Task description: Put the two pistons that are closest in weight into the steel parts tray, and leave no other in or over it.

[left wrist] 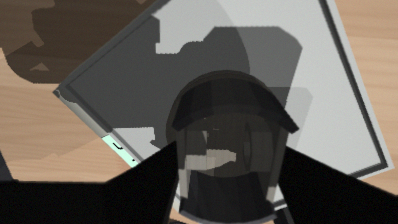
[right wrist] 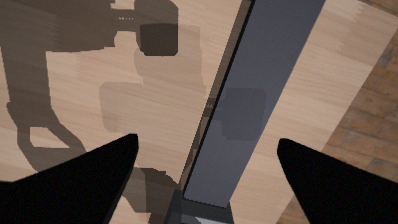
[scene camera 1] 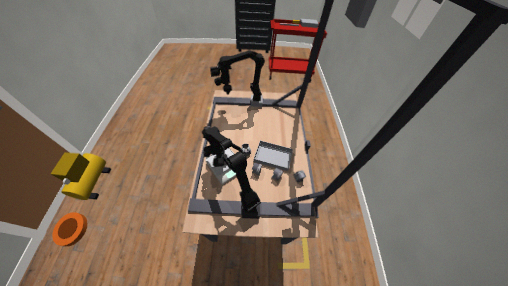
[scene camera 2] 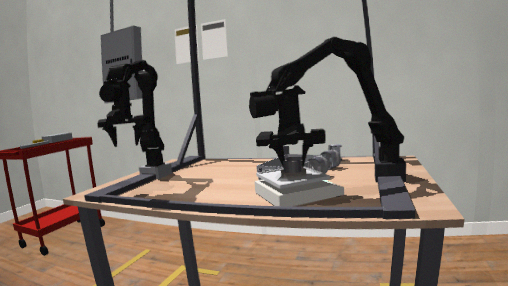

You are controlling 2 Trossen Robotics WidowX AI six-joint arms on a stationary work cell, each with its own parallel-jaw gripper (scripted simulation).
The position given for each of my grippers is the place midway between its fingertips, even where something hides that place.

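Observation:
There is a steel parts tray (scene camera 1: 269, 154) here, and a white scale (scene camera 2: 297, 195) as well. The tray is out of frame in the left wrist view, and it is out of frame in the right wrist view too. As for my left gripper (scene camera 2: 293, 167), I also find it in the left wrist view (left wrist: 226, 149). My right gripper (scene camera 2: 126, 146) appears too in the right wrist view (right wrist: 208, 143).

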